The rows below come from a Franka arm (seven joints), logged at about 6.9 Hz.
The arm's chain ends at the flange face. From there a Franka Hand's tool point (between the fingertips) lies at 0.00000 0.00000 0.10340 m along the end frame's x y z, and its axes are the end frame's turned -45 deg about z.
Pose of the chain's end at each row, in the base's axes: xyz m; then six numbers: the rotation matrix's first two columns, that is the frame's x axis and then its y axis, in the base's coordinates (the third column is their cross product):
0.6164 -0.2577 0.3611 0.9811 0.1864 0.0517 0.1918 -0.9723 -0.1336
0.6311 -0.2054 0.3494 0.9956 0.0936 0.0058 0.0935 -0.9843 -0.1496
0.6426 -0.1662 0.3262 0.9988 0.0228 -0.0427 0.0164 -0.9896 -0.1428
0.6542 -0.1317 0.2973 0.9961 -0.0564 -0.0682 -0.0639 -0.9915 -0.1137
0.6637 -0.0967 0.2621 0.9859 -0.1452 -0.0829 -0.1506 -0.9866 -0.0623
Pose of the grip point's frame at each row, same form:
0.6190 -0.2431 0.2588 0.5581 0.8193 0.1310 0.8294 -0.5557 -0.0579
0.6302 -0.1899 0.2472 0.6379 0.7622 0.1099 0.7701 -0.6298 -0.1017
0.6379 -0.1515 0.2240 0.6947 0.7159 0.0708 0.7179 -0.6836 -0.1312
0.6479 -0.1195 0.1948 0.7495 0.6612 0.0322 0.6592 -0.7410 -0.1286
0.6562 -0.0891 0.1593 0.8036 0.5950 -0.0146 0.5906 -0.8003 -0.1027

